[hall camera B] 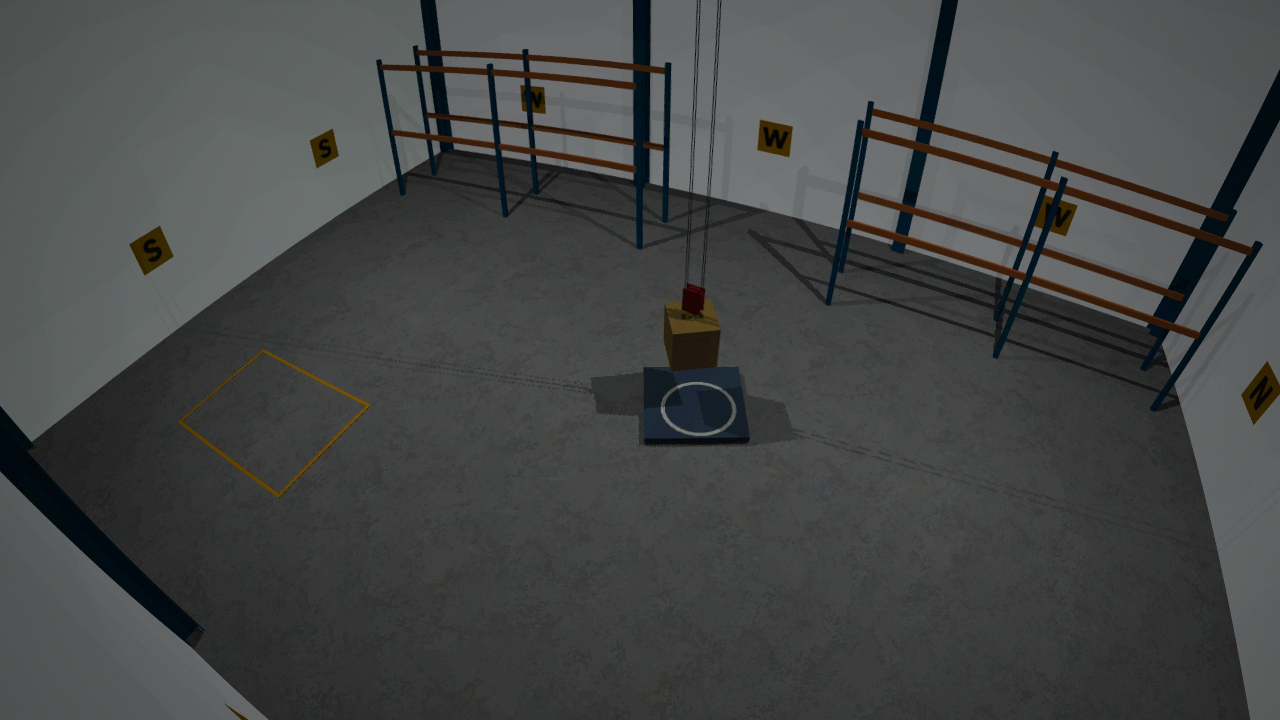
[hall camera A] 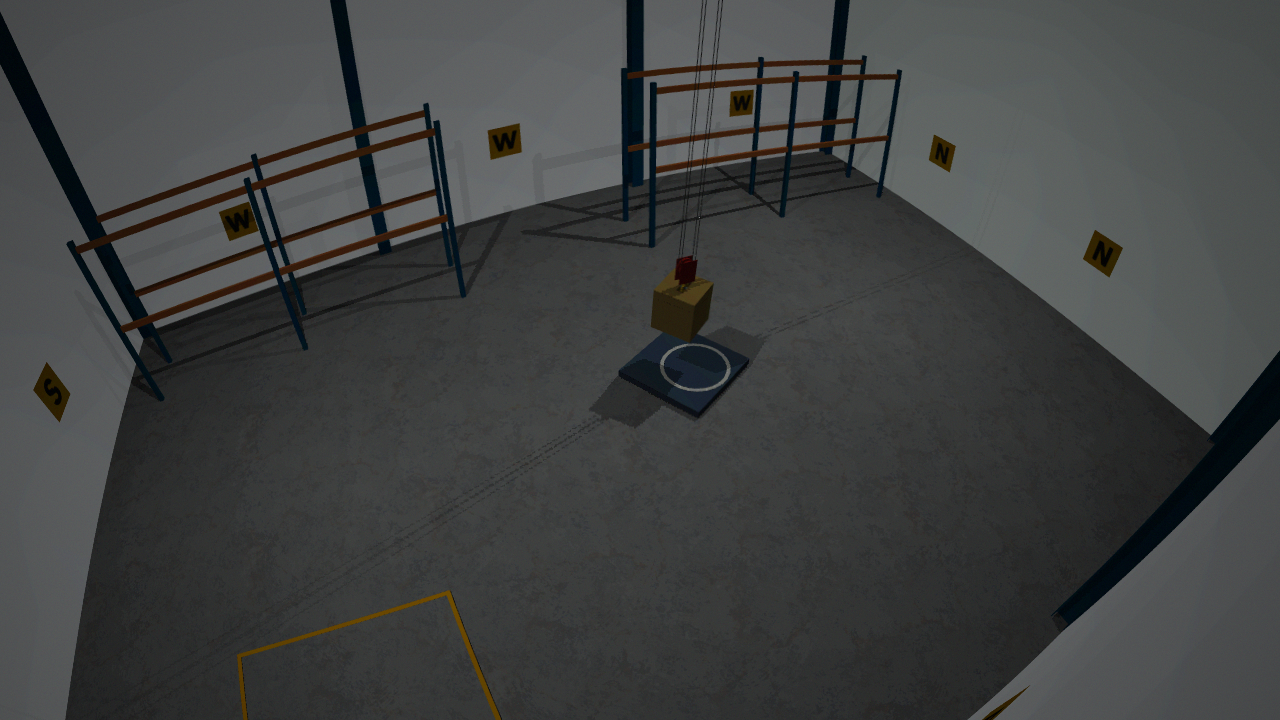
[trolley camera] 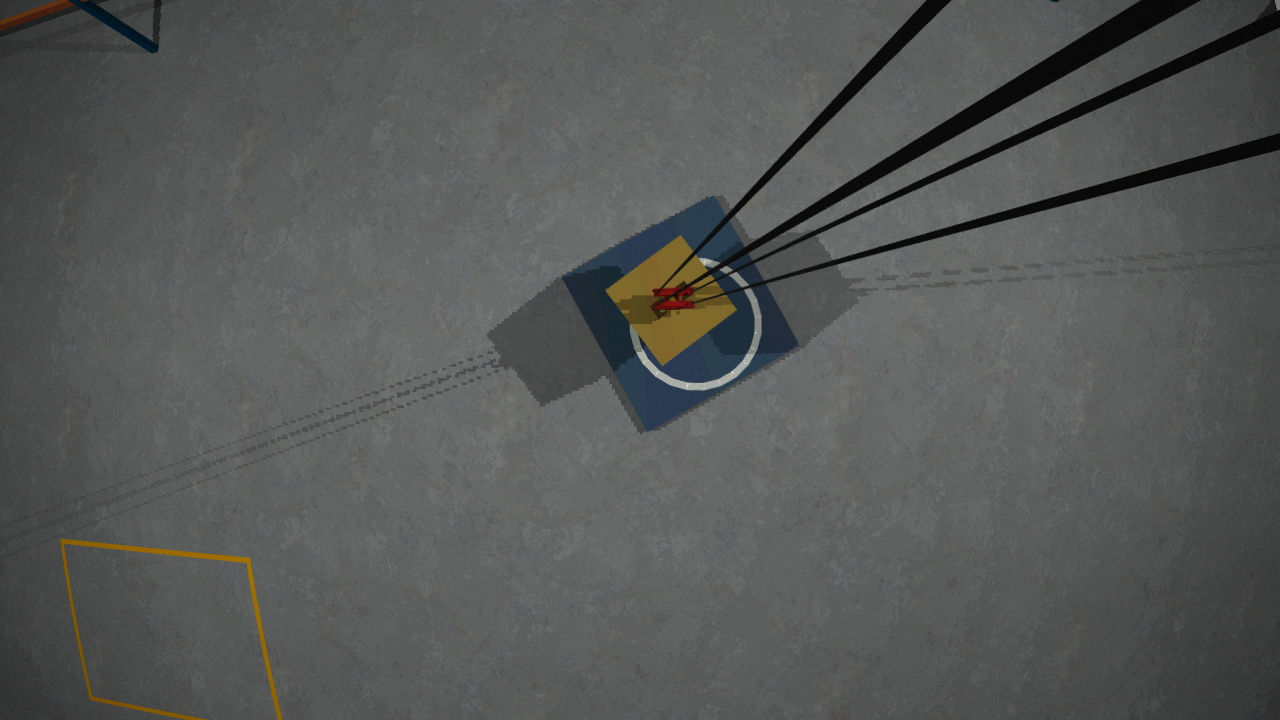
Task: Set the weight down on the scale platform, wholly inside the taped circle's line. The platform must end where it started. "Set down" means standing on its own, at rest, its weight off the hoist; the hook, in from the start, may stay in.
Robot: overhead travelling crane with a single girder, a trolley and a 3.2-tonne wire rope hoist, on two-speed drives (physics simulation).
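Note:
The weight, a yellow-brown block (hall camera A: 680,313) (hall camera B: 691,349) (trolley camera: 666,342), hangs upright from the hook (hall camera A: 682,284) (hall camera B: 692,313) (trolley camera: 673,298) under its red block. It is in the air above the blue scale platform (hall camera A: 640,368) (hall camera B: 652,383) (trolley camera: 651,410), with a gap below it; its shadows fall on the platform and the floor beside it. In the trolley view it covers the upper left of the white taped circle (hall camera A: 696,390) (hall camera B: 698,434) (trolley camera: 697,385), and its left part reaches outside the line. In both hall views it appears behind the circle.
Blue and orange racks (hall camera A: 290,304) (hall camera A: 652,205) (hall camera B: 640,214) (hall camera B: 1013,313) stand along the W wall, well behind the platform. A yellow outlined rectangle (hall camera A: 344,624) (hall camera B: 315,378) (trolley camera: 154,550) lies on the floor away from the platform. Slanting ropes cross the upper right of the trolley view.

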